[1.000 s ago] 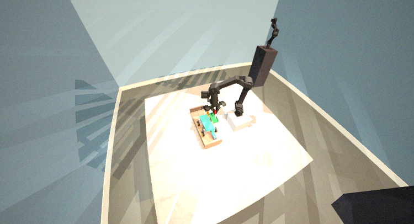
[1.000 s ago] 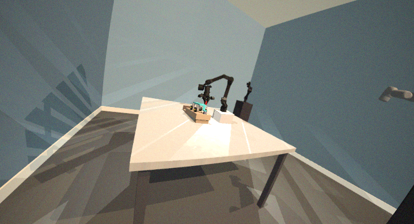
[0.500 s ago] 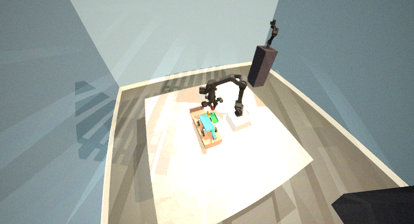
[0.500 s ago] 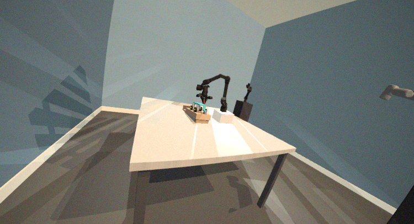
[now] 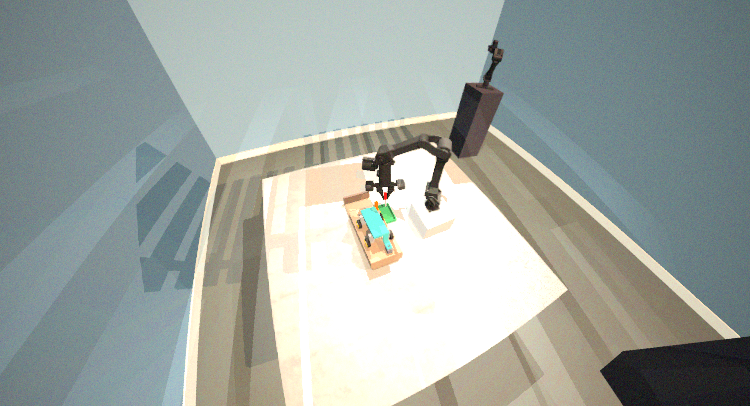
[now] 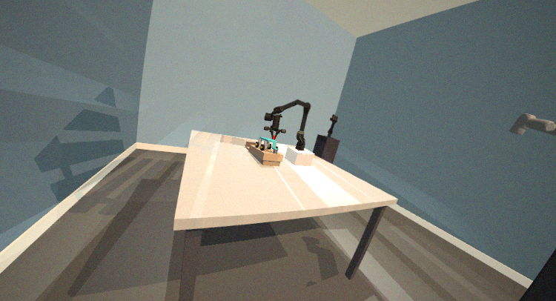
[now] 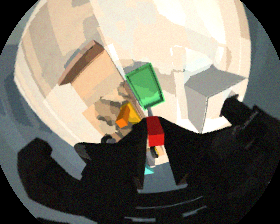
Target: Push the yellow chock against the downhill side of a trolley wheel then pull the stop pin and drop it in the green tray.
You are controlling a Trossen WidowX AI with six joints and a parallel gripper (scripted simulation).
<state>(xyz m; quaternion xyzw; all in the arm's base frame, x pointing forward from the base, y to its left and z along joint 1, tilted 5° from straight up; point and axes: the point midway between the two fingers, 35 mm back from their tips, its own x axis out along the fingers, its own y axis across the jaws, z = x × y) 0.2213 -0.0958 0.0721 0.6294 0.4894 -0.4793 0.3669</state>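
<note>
My gripper tip is now right at the red-headed stop pin. Also, from my gripper tip: cyan trolley: 9 cm ahead, 13 cm to the left, 3 cm below; then yellow chock: 4 cm ahead, 2 cm to the left, 5 cm below; then green tray: 1 cm behind, 14 cm below.
</note>
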